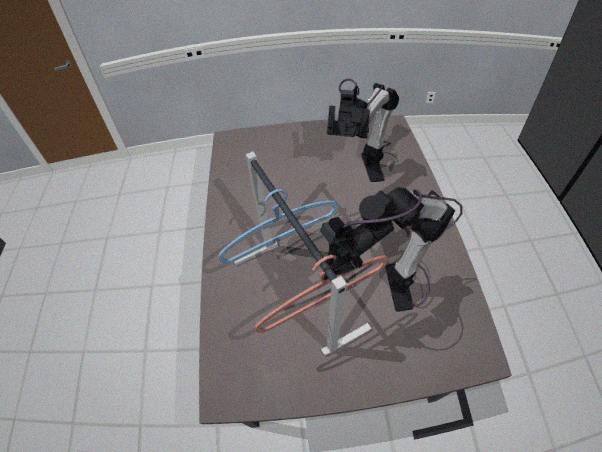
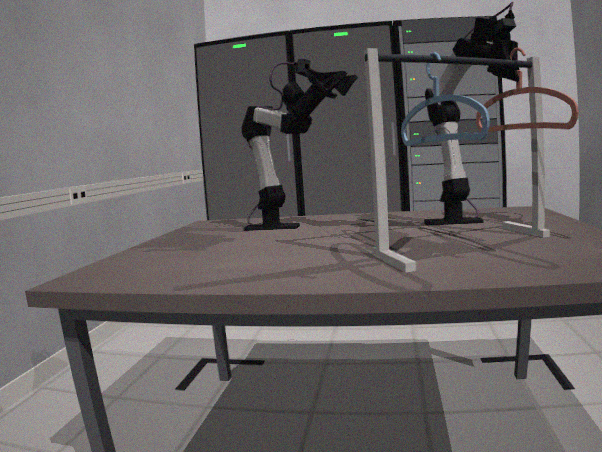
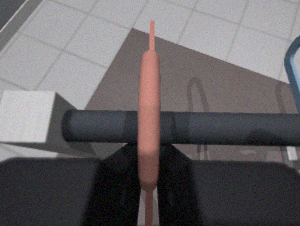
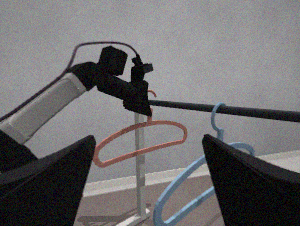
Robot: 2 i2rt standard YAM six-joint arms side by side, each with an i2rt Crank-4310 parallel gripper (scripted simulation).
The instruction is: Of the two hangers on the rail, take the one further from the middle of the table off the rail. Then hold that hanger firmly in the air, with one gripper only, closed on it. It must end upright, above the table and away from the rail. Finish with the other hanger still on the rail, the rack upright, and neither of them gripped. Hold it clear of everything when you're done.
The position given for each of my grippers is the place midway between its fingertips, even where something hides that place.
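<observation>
My left gripper can be seen in image 2 (image 2: 520, 79), and also in image 3 (image 3: 150, 130) and image 4 (image 4: 150, 115). As for my right gripper, I find it in image 2 (image 2: 351, 73), in image 1 (image 1: 346, 133) and again in image 4 (image 4: 148, 137). There is an orange hanger (image 2: 519, 90) too. And I see a white rack (image 2: 371, 57).
</observation>
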